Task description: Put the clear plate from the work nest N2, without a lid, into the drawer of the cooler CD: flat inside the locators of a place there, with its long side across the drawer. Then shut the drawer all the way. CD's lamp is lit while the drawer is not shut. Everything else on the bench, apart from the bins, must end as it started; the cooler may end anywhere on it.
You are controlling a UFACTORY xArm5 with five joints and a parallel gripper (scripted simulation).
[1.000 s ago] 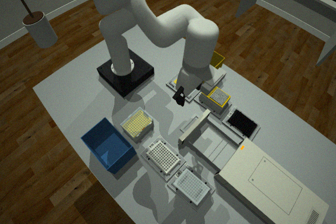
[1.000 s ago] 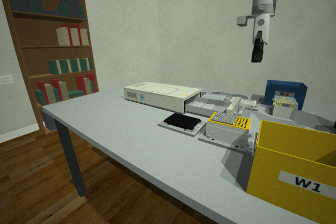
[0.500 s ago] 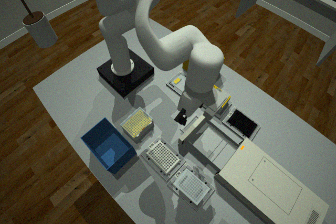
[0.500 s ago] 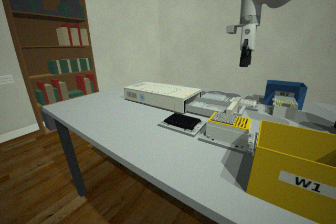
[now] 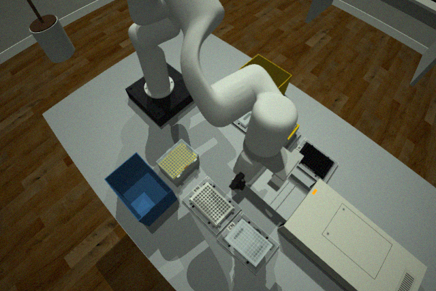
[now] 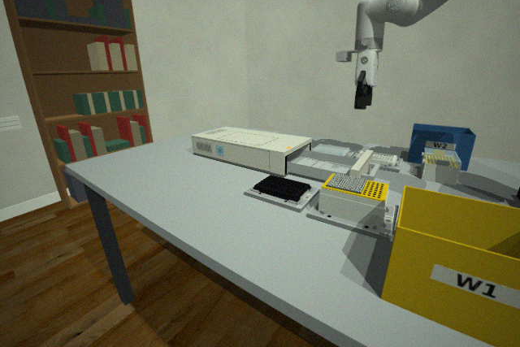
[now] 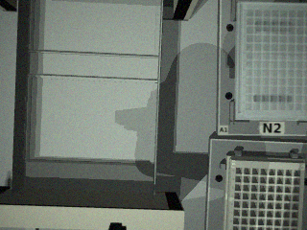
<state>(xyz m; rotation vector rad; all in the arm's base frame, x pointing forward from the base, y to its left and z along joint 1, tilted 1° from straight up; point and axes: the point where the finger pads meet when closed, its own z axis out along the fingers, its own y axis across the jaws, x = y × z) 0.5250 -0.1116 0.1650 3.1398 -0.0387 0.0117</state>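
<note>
Now: hand 200 mm above the clear plate, 120 mm short of it and 110 mm to the left of it. Round my hand: cooler CD: 240 mm ahead, 170 mm below, 80 mm to the left; drawer: 180 mm below, 90 mm to the left, 90 mm ahead; white plate: 200 mm below, 100 mm to the right, 50 mm behind.
</note>
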